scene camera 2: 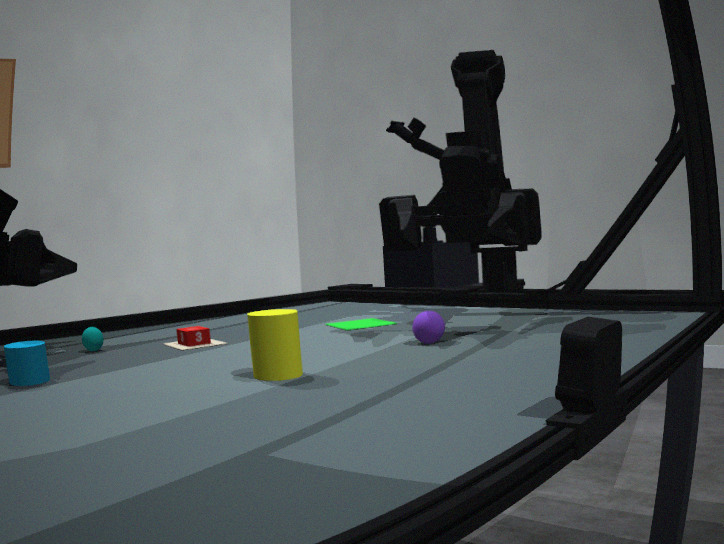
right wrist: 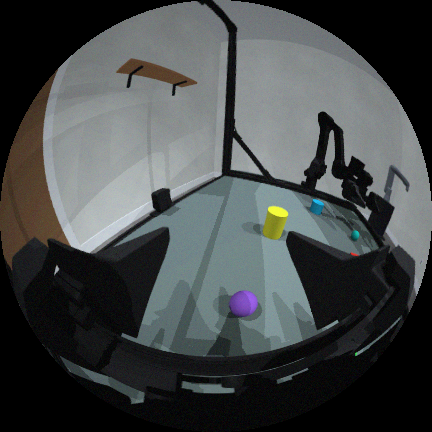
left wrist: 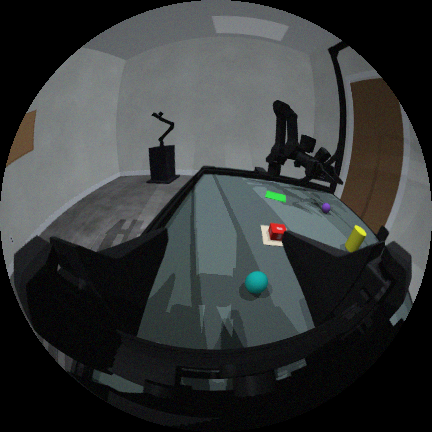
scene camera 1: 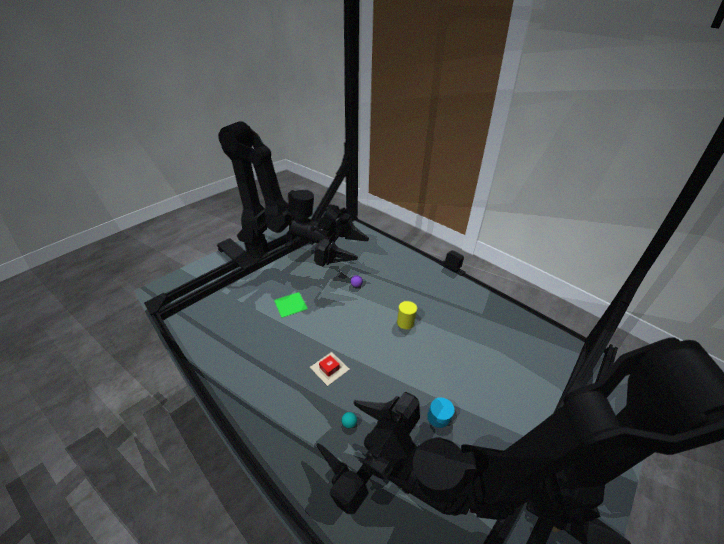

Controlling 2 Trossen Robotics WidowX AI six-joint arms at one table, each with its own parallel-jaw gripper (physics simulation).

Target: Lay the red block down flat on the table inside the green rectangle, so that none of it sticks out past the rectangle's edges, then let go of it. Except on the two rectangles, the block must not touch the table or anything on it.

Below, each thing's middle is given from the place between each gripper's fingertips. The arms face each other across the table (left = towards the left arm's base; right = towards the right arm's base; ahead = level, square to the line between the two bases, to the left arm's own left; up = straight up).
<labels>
Right now my left hand is 180 mm past the blue cylinder [scene camera 2: 31, 366], 90 mm to the right of it and 90 mm above it. Round my left hand: purple ball [scene camera 2: 428, 327] (320 mm behind, 310 mm to the right, 90 mm below); then yellow cylinder [scene camera 2: 274, 337] (320 mm behind, 120 mm to the right, 80 mm below).
My right hand is 10 cm above the purple ball and 3 cm short of it. Round my right hand: yellow cylinder (19 cm to the left, 9 cm below, 3 cm ahead); blue cylinder (40 cm to the left, 17 cm ahead, 10 cm below).
</labels>
